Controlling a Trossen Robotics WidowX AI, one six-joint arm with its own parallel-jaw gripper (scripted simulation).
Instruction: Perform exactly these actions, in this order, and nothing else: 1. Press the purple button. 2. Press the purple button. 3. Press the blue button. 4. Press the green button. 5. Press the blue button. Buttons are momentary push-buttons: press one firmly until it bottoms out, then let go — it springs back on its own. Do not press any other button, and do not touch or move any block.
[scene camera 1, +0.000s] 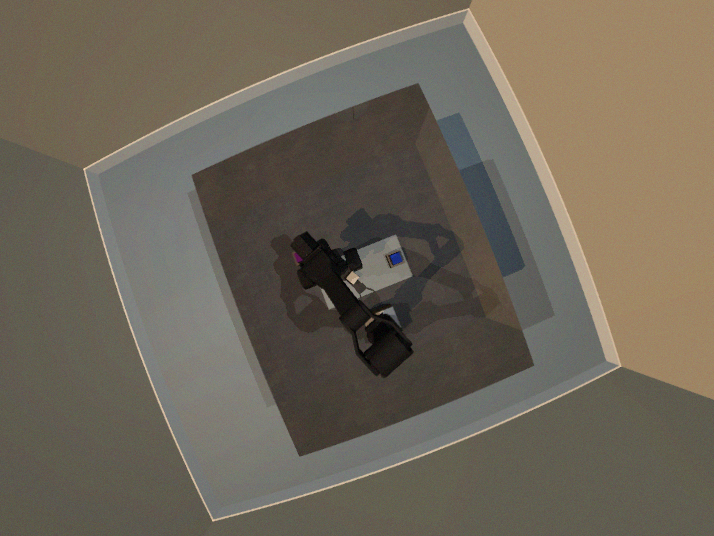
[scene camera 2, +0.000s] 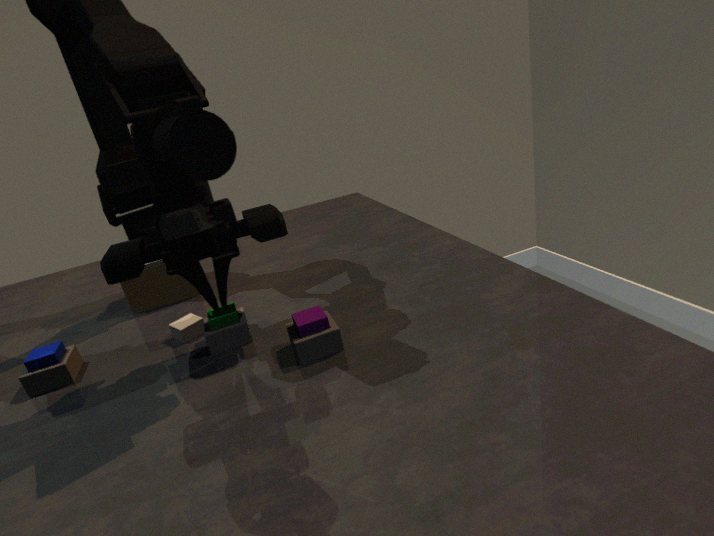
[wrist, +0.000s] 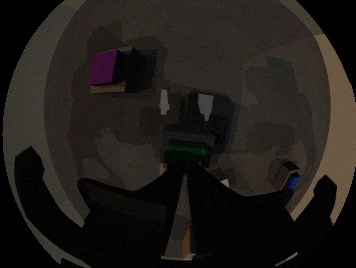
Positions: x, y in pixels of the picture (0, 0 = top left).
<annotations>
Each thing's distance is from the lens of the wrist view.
my gripper (wrist: 185, 164): 10 cm
purple button (wrist: 106, 67): 12 cm
</annotations>
